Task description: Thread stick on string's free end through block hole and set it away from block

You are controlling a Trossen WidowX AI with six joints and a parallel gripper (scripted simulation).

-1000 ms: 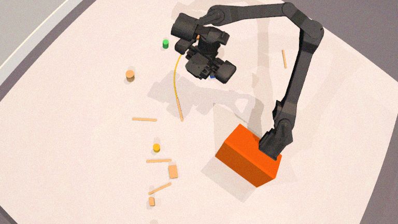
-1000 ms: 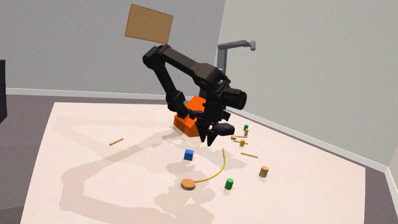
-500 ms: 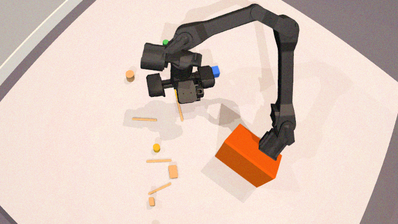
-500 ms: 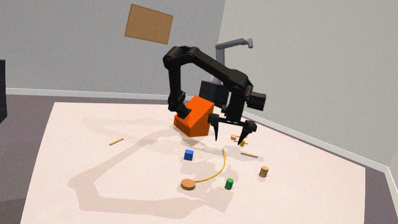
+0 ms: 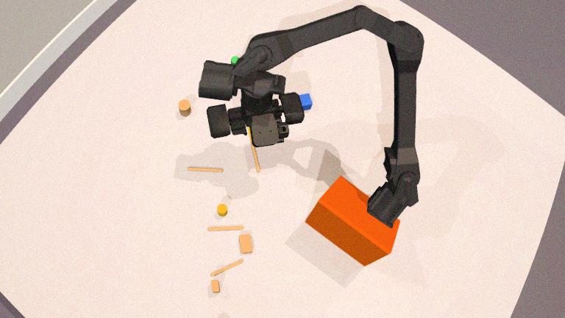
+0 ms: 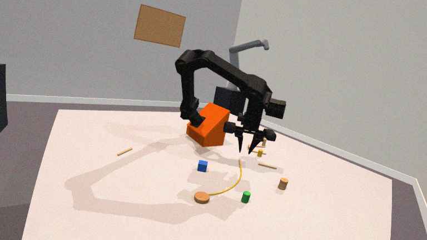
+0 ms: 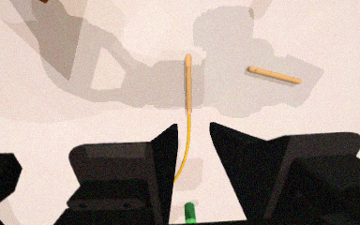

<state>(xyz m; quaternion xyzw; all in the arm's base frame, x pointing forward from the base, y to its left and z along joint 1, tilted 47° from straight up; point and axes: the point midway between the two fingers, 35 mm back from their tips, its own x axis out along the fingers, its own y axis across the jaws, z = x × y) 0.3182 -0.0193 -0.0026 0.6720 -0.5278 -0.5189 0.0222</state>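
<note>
My gripper tip is now 60 mm above the thin wooden stick, 10 mm to the right of it and 10 mm past it. The rest, counted from my gripper tip: blue block: 150 mm to the right, 50 mm below, 40 mm behind; yellow cylinder: 170 mm to the left, 50 mm below, 40 mm behind; tan cylinder: 180 mm ahead, 40 mm below, 20 mm to the left.
</note>
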